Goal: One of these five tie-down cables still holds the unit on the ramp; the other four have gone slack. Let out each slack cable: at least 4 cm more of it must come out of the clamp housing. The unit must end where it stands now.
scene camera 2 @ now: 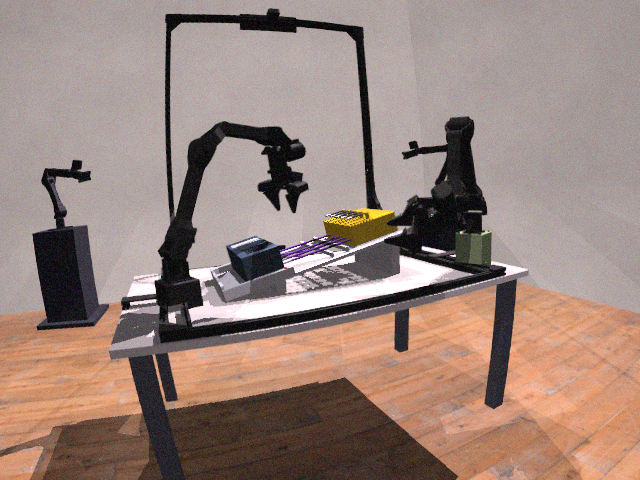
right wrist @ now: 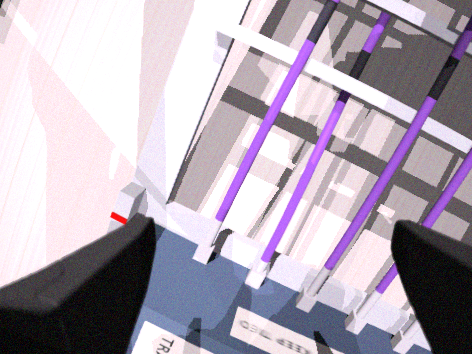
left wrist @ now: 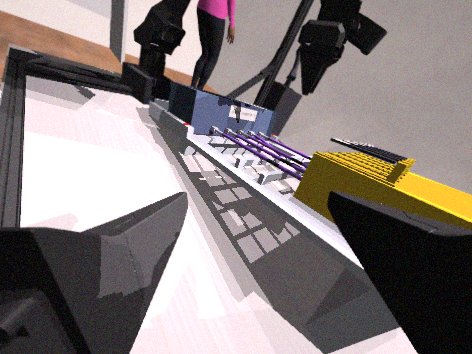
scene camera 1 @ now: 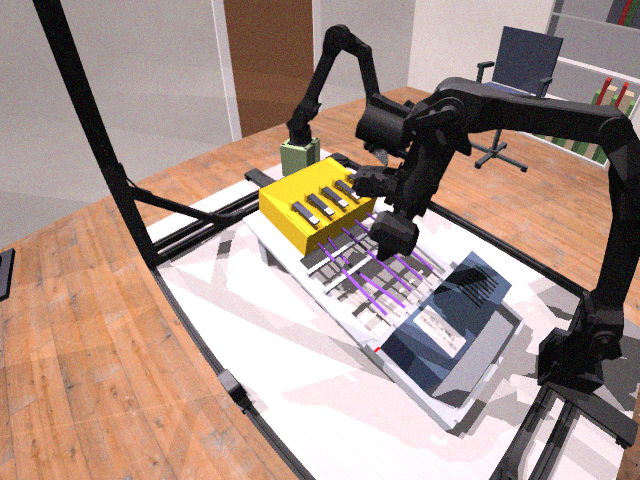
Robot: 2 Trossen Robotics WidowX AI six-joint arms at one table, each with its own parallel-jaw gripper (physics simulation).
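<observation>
My left gripper open, holding nothing, visible in the left wrist view too. My right gripper open, holding nothing. My right gripper also in scene camera 2, the right wrist view and the left wrist view. A blue-grey unit in sight as well.
</observation>
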